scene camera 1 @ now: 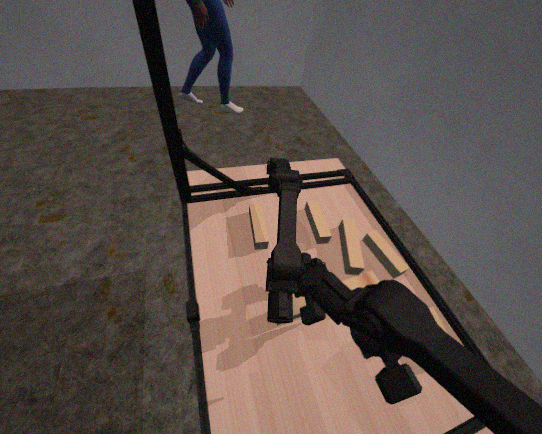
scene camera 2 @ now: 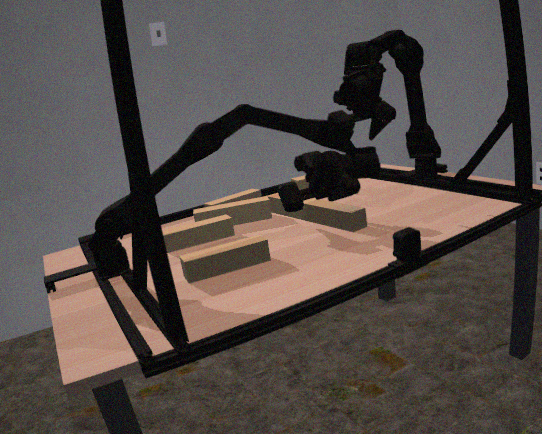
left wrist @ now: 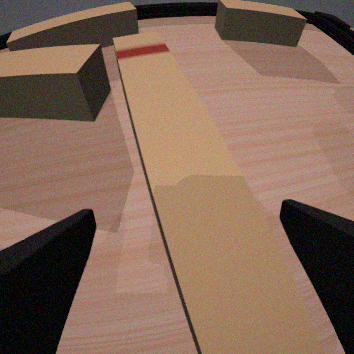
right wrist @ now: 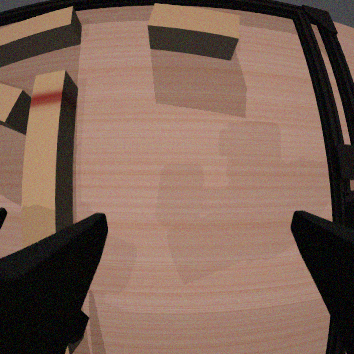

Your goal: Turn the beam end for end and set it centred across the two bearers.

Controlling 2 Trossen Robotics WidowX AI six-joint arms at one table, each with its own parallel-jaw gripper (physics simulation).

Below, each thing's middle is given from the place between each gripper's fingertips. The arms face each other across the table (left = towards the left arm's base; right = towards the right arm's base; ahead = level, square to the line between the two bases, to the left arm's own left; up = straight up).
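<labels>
My right hand is 140 mm above the beam (scene camera 2: 351,218), 160 mm to the right of it and 10 mm short of it.
My left hand is 2 cm above the beam, and it is also 1 cm to the left of the beam and 2 cm short of it.
</labels>
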